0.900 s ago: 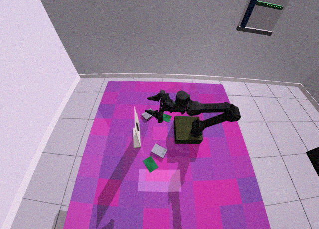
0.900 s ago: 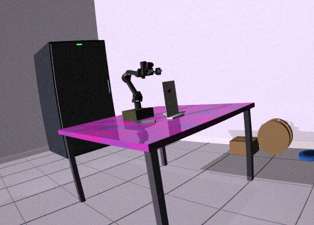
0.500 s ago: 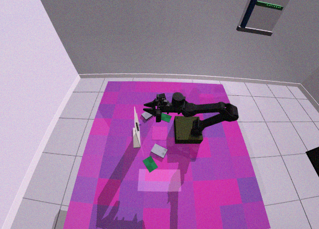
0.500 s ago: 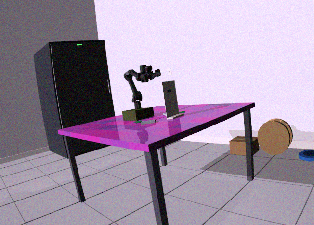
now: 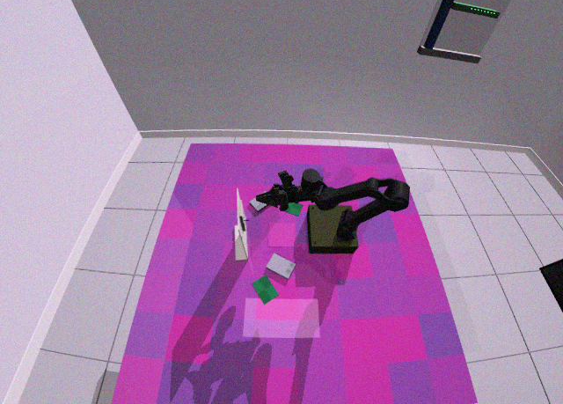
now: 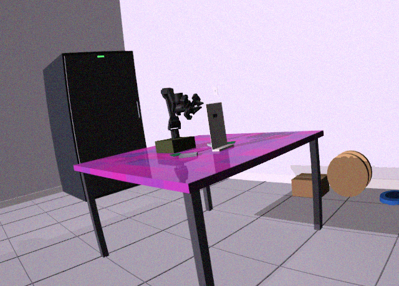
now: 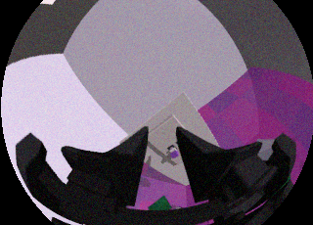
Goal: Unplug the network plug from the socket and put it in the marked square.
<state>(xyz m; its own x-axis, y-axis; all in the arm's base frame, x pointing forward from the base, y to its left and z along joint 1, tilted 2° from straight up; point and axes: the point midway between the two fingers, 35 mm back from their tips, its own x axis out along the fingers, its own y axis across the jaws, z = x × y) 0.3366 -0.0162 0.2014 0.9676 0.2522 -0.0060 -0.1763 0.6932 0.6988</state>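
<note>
Right now my gripper tip is 4 cm short of the pale network plug, 4 cm to the right of it and 8 cm above it. From my gripper tip the other things lie so: green card: 6 cm behind, 24 cm to the left, 29 cm below; marked square: 10 cm behind, 1 cm to the right, 29 cm below; upright white panel: 6 cm ahead, 4 cm to the left, 16 cm below.
</note>
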